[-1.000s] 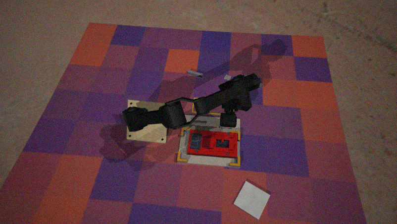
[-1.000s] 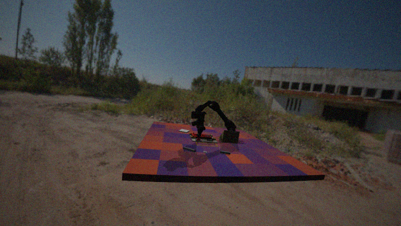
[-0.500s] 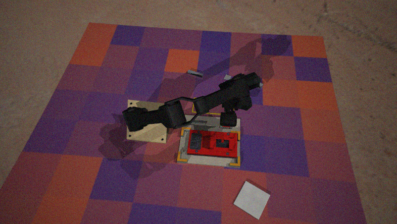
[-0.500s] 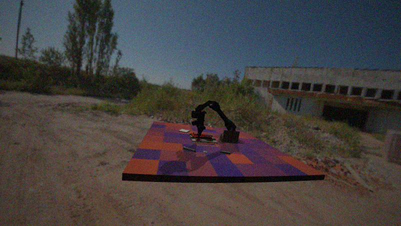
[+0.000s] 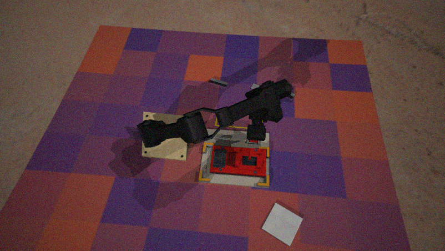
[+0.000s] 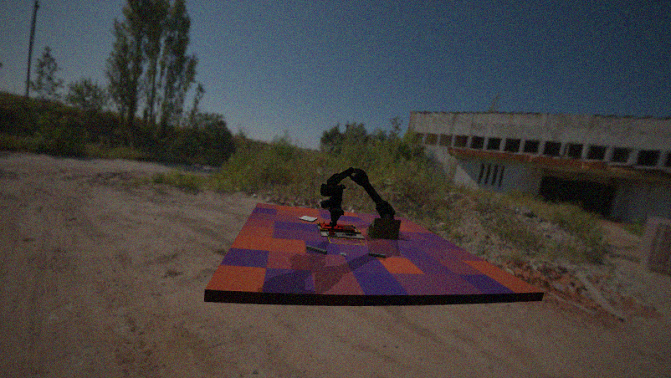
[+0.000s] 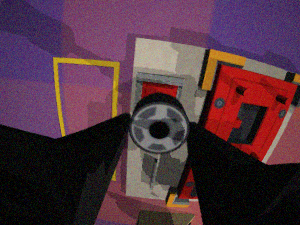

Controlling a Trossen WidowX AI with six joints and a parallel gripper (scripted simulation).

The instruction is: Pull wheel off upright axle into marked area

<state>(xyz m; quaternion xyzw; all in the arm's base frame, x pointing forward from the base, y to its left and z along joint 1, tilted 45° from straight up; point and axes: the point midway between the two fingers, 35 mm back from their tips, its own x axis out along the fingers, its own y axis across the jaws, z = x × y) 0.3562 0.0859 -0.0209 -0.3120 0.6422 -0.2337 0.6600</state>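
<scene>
Now: the upright axle 3 cm below my gripper tip. Also, from my gripper tip: small grey bar (9 cm ahead, 26 cm to the left, 6 cm below); wheel (right at my gripper tip).
</scene>
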